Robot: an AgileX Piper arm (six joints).
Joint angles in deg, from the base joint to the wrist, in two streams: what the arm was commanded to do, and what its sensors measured. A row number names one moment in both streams.
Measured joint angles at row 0:
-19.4 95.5 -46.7 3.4 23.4 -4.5
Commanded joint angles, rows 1 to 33:
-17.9 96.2 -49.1 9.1 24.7 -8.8
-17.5 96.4 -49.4 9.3 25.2 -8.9
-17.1 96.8 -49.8 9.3 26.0 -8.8
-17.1 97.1 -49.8 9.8 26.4 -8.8
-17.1 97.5 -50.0 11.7 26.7 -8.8
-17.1 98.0 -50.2 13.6 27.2 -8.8
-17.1 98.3 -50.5 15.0 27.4 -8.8
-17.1 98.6 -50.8 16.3 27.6 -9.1
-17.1 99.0 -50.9 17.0 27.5 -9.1
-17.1 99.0 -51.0 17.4 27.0 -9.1
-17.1 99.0 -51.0 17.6 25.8 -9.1
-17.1 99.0 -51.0 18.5 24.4 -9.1
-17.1 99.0 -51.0 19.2 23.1 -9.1
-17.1 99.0 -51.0 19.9 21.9 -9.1
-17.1 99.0 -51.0 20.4 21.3 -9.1
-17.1 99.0 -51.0 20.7 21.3 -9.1
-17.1 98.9 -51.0 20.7 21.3 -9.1
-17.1 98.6 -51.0 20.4 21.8 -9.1
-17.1 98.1 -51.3 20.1 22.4 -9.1
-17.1 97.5 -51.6 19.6 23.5 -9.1
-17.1 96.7 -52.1 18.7 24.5 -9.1
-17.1 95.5 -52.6 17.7 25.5 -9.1
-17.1 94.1 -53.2 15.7 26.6 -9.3
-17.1 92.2 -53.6 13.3 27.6 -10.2
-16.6 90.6 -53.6 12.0 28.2 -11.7
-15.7 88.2 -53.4 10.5 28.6 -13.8
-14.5 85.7 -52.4 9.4 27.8 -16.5
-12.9 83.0 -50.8 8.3 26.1 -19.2
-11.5 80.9 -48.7 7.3 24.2 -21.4
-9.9 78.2 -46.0 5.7 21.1 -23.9
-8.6 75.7 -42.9 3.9 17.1 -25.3
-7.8 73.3 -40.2 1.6 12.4 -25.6
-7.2 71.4 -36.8 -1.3 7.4 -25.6
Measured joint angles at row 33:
-10.6 79.5 -47.2 7.0 20.7 -21.4
